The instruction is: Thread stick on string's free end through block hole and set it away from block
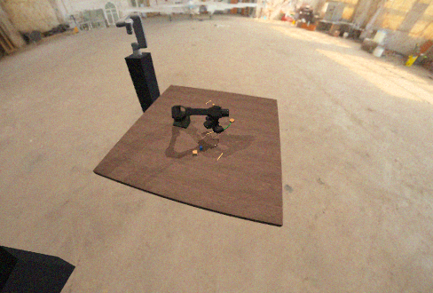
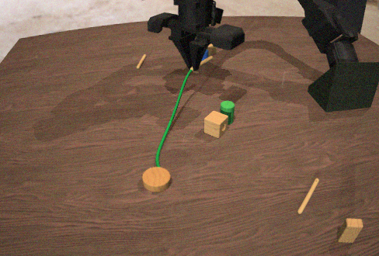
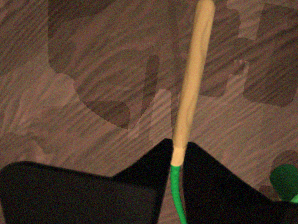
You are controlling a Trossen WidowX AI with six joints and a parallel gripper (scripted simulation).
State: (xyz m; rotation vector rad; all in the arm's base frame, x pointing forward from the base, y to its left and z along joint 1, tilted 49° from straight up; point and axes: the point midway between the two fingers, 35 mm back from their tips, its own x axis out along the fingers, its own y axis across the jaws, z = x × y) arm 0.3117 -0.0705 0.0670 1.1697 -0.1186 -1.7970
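Now: gripper tip 11 cm to the right of the green cylinder, 4 cm past it and 4 cm above it. Also, from my gripper tip: blue cylinder (15 cm to the right, 7 cm behind, 4 cm below); then thin wooden stick (1 cm to the right, 1 cm behind); then small wooden cube (21 cm to the right, 10 cm behind, 4 cm below).
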